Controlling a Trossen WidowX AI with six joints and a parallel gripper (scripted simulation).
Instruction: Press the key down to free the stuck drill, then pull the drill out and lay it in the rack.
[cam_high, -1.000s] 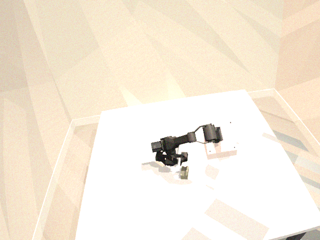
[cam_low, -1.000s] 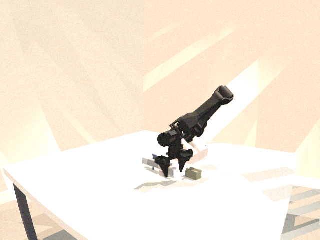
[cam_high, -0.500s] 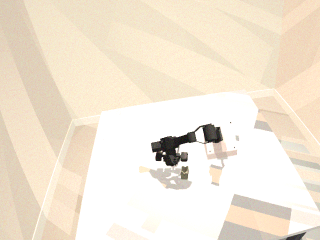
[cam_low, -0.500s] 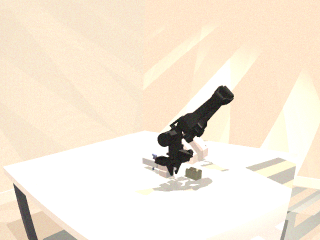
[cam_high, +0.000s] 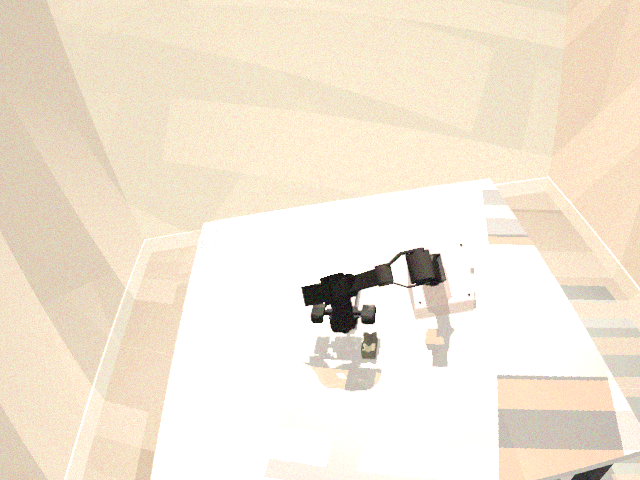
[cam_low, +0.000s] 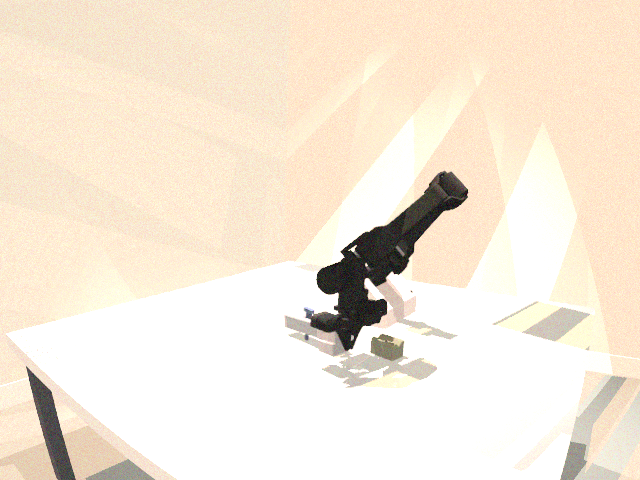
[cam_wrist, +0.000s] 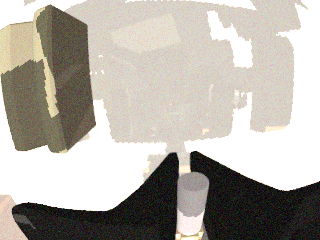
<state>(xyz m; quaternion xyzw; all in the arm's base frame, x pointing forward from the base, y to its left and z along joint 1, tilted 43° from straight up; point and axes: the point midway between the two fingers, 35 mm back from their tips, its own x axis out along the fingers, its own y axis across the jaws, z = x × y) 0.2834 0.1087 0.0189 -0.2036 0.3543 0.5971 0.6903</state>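
The drill is 50 mm to the right of my gripper tip, 30 mm above it and 10 mm behind it. From my gripper tip the other things lie so: grey block fixture: 110 mm to the right, 30 mm behind, 20 mm above; blue T-shaped key: 140 mm to the right, 40 mm behind, 30 mm above; tan rack block: 70 mm to the left, 60 mm behind.
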